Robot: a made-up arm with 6 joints.
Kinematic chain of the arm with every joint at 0, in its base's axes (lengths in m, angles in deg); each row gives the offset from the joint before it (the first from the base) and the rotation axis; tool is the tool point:
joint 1: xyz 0 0 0.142 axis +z
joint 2: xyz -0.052 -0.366 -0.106 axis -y
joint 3: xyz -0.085 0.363 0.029 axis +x
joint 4: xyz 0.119 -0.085 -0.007 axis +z
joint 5: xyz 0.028 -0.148 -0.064 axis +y
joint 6: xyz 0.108 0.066 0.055 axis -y
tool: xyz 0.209 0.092 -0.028
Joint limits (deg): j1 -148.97..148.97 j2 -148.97..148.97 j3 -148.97..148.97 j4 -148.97..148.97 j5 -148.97..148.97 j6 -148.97..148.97
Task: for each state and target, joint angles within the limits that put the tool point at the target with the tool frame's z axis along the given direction. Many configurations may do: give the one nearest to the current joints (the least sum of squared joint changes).
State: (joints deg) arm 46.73 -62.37 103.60 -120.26 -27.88 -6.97
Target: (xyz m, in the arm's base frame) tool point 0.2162 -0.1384 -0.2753 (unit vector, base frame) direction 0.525 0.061 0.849
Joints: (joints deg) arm 71.30 -24.64 65.55 -75.88 -2.27 35.24
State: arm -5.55 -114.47 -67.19 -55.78 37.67 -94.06
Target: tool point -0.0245 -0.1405 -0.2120 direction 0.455 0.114 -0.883
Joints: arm -30.51 -142.88 -110.24 -74.54 -12.91 -103.16
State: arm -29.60 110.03 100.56 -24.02 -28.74 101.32
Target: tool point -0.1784 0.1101 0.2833 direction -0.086 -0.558 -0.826
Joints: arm -78.82 137.12 96.54 -15.54 9.71 90.31
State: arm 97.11 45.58 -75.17 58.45 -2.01 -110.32
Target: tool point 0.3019 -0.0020 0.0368 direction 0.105 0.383 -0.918
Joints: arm 93.88 12.91 -72.53 79.83 49.12 -65.61
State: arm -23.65 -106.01 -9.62 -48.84 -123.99 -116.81
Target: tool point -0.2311 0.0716 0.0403 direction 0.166 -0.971 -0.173
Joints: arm -53.66 -101.15 26.05 -100.17 -148.82 -148.97
